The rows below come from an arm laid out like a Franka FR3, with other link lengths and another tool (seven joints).
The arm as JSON. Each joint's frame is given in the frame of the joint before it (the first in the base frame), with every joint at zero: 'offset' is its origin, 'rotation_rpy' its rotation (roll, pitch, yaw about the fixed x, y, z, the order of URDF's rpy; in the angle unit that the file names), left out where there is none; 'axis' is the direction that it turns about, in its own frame. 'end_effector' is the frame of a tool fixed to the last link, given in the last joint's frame.
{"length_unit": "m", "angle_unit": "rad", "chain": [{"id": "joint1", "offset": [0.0, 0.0, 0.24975], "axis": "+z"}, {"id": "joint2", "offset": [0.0, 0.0, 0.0], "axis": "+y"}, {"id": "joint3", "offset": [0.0, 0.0, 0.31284], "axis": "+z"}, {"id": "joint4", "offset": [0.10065, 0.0, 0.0], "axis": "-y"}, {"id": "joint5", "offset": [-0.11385, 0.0, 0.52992], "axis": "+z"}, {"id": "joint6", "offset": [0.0, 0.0, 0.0], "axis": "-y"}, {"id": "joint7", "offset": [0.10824, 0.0, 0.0], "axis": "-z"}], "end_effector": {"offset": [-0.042, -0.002, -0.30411], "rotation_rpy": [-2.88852, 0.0, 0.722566]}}
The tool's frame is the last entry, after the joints.
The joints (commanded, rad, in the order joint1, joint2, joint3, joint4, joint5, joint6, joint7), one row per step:
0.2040, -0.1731, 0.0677, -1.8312, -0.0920, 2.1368, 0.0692
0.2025, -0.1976, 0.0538, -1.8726, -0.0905, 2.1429, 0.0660
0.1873, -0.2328, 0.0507, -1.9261, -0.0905, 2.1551, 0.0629
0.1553, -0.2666, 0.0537, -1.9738, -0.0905, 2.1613, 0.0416
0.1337, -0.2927, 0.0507, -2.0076, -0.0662, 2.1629, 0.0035
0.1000, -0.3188, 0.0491, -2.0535, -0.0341, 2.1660, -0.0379
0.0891, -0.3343, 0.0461, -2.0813, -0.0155, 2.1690, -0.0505
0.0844, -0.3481, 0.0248, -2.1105, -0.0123, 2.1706, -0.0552
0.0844, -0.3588, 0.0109, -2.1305, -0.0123, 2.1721, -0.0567
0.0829, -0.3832, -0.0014, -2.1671, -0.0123, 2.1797, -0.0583
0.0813, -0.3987, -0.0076, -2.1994, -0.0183, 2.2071, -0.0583
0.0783, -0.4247, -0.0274, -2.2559, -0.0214, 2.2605, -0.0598
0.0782, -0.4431, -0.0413, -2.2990, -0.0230, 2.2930, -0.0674
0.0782, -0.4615, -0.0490, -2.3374, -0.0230, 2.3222, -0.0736
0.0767, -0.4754, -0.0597, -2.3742, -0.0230, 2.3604, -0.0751
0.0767, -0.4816, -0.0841, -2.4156, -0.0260, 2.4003, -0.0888
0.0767, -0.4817, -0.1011, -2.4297, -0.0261, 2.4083, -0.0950
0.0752, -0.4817, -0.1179, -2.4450, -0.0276, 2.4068, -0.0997
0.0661, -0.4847, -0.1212, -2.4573, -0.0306, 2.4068, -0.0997
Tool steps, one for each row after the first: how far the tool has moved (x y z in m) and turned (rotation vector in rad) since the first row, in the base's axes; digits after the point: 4 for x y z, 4 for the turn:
-0.0064, -0.0141, -0.0102, -0.0017, 0.0109, -0.0123
-0.0149, -0.0308, -0.0201, -0.0056, 0.0166, -0.0272
-0.0224, -0.0559, -0.0284, -0.0192, 0.0232, -0.0373
-0.0295, -0.0724, -0.0338, -0.0144, 0.0335, -0.0312
-0.0383, -0.0952, -0.0479, -0.0045, 0.0545, -0.0342
-0.0446, -0.1029, -0.0566, 0.0073, 0.0661, -0.0395
-0.0503, -0.1218, -0.0675, 0.0140, 0.0807, -0.0607
-0.0547, -0.1321, -0.0741, 0.0174, 0.0888, -0.0724
-0.0631, -0.1424, -0.0820, 0.0211, 0.0938, -0.0838
-0.0651, -0.1490, -0.0896, 0.0193, 0.0828, -0.0894
-0.0676, -0.1645, -0.1029, 0.0275, 0.0605, -0.1068
-0.0721, -0.1738, -0.1157, 0.0302, 0.0531, -0.1112
-0.0766, -0.1785, -0.1257, 0.0328, 0.0442, -0.1115
-0.0786, -0.1856, -0.1360, 0.0393, 0.0295, -0.1200
-0.0819, -0.2005, -0.1549, 0.0427, 0.0254, -0.1273
-0.0848, -0.2104, -0.1640, 0.0475, 0.0320, -0.1364
-0.0907, -0.2210, -0.1760, 0.0512, 0.0493, -0.1475
-0.0953, -0.2288, -0.1830, 0.0502, 0.0584, -0.1579

